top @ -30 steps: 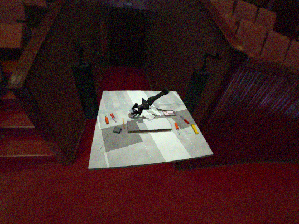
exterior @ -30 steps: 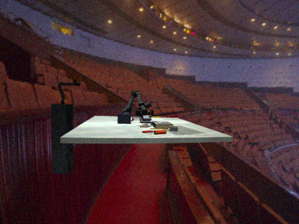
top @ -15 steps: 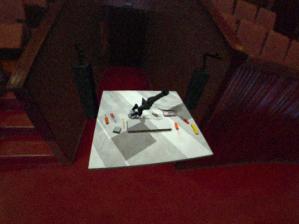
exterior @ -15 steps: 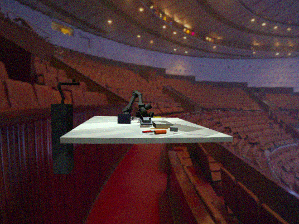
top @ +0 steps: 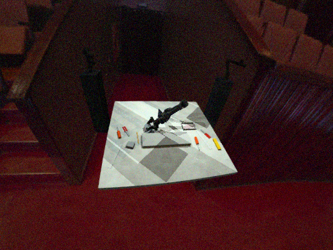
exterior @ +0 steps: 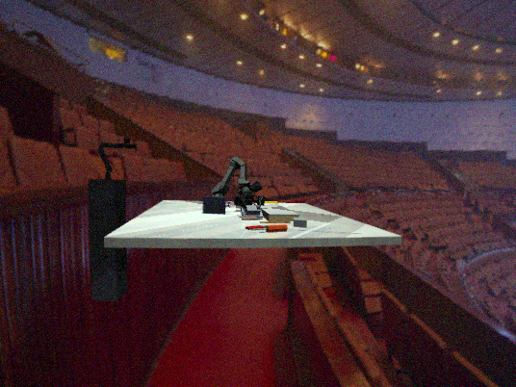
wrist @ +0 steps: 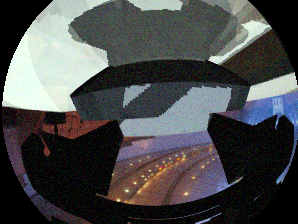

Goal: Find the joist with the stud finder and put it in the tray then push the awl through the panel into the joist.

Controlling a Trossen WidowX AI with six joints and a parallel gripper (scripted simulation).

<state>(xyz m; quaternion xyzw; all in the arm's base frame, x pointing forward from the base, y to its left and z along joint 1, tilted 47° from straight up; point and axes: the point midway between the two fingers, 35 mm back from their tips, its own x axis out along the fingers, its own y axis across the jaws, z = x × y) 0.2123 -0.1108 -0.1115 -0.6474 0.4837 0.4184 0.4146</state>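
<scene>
My gripper tip is now 1 cm short of the stud finder and 1 cm above it. From my gripper tip the other things lie so: tray (9 cm behind, 52 cm to the left, 5 cm below); then thin orange tool (12 cm ahead, 10 cm to the right, 6 cm below); then grey block (24 cm ahead, 16 cm to the right, 5 cm below).
</scene>
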